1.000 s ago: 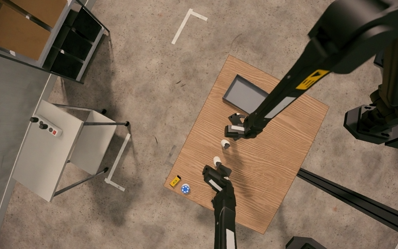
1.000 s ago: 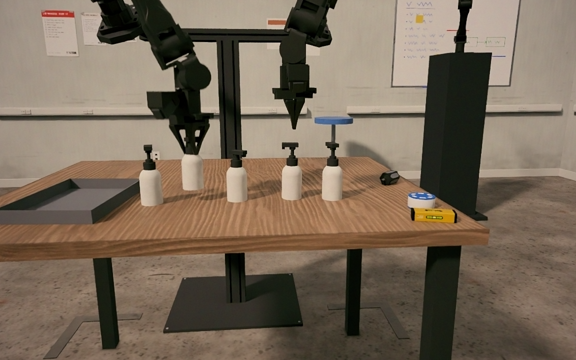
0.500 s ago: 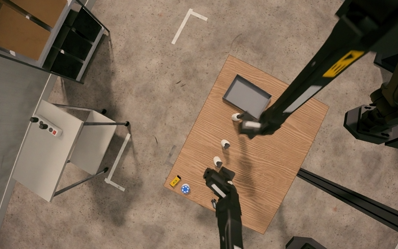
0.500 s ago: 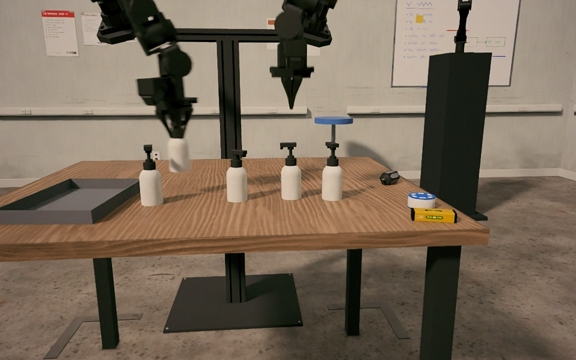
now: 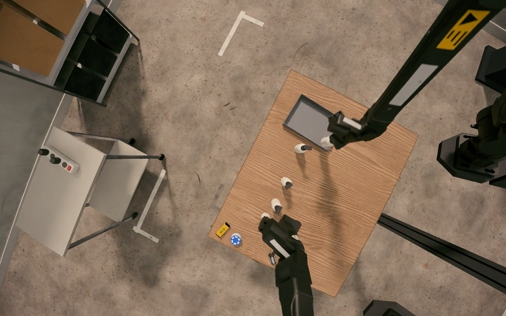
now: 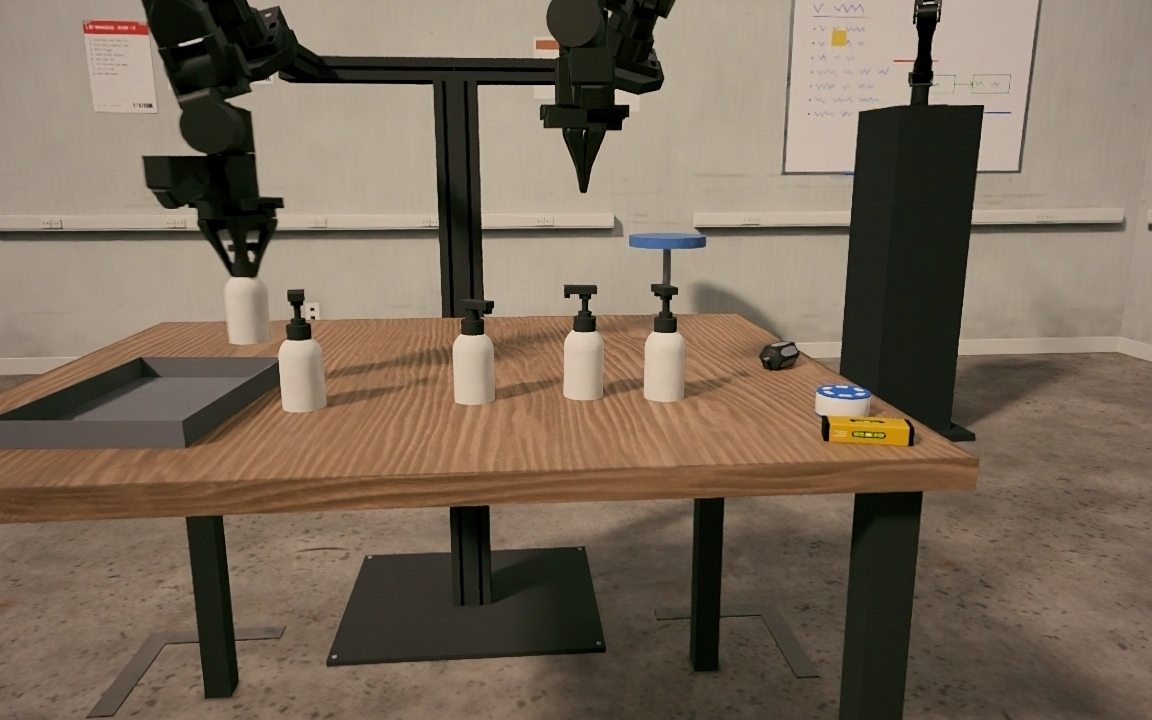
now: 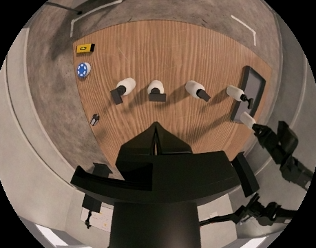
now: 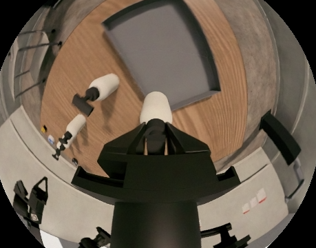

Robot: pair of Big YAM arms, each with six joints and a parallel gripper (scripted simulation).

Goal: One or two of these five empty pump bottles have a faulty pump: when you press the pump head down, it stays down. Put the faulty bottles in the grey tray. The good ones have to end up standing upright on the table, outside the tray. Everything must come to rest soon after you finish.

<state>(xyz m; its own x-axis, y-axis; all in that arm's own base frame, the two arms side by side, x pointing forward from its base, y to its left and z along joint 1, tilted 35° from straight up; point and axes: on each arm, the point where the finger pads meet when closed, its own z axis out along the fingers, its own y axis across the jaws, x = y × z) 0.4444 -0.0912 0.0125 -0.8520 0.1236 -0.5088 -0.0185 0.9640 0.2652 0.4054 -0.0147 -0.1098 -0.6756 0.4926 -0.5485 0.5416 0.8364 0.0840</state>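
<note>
Right now the grey tray is 15 cm below my right hand, 9 cm to the right of it and 8 cm ahead of it. Also, from my right hand: black object 72 cm to the left, 14 cm below, 1 cm behind.
</note>
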